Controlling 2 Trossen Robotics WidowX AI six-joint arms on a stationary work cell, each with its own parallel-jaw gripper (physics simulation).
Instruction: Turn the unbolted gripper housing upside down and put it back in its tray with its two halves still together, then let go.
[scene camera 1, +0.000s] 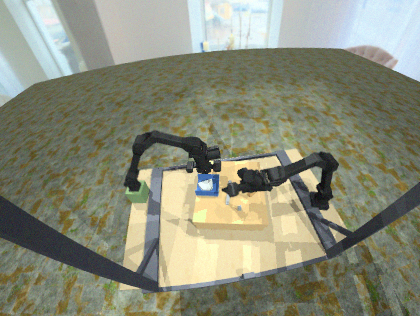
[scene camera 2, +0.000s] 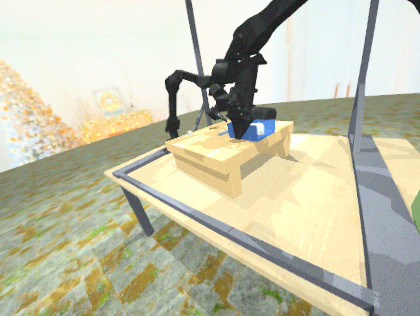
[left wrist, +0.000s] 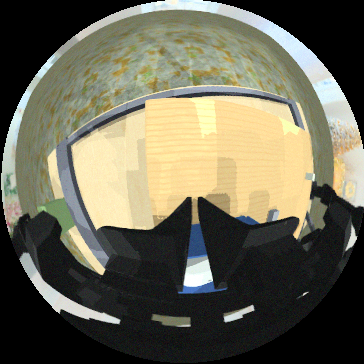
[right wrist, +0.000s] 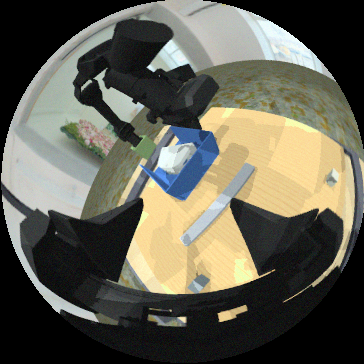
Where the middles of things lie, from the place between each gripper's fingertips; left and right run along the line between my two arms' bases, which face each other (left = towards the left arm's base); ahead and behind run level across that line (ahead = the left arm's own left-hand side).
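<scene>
Blue tray (right wrist: 180, 185): my right hand 4 cm above it, 4 cm short of it, 10 cm to the right of it. Raised wooden block (scene camera 2: 215, 160), from my right hand: 13 cm below, 4 cm ahead, 2 cm to the right.
Blue tray: my left gripper 1 cm below it, 9 cm past it, 1 cm to the left of it. Raised wooden block, from my left hand: 8 cm below, 8 cm behind, 13 cm to the right.
</scene>
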